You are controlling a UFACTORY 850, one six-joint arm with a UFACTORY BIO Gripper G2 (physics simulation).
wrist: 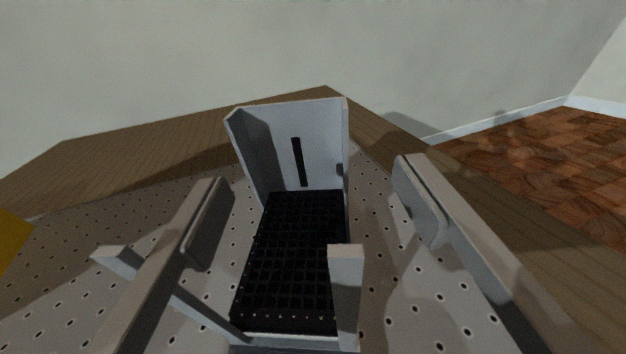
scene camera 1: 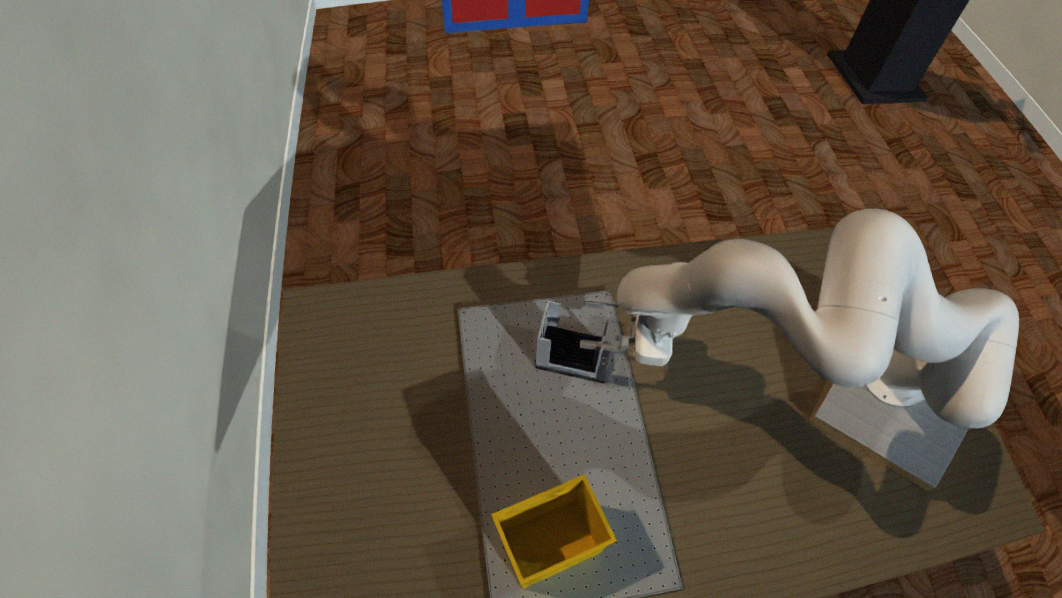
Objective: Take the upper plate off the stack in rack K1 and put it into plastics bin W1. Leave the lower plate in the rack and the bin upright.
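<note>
The black well plates (scene camera 1: 568, 354) (wrist: 295, 250) sit stacked in the light grey rack K1 (scene camera 1: 544, 350) (wrist: 320, 117). The upper plate's gridded top shows; I cannot make out the seam to the lower one. My gripper (scene camera 1: 589, 324) (wrist: 313, 200) is partly open and empty. In the wrist view its fingers stand apart on the left and right of the rack and plates, with gaps on both sides. The yellow bin W1 (scene camera 1: 508, 551) (wrist: 11, 240) stands upright at the near end of the board, and its inside looks empty.
The rack and bin stand on a grey perforated board (scene camera 1: 549, 430) (wrist: 150, 205) on a wooden table (scene camera 1: 356, 416). The rack has a tall back wall, and low front posts (wrist: 345, 275) rise near the fingers. A wall runs along the left.
</note>
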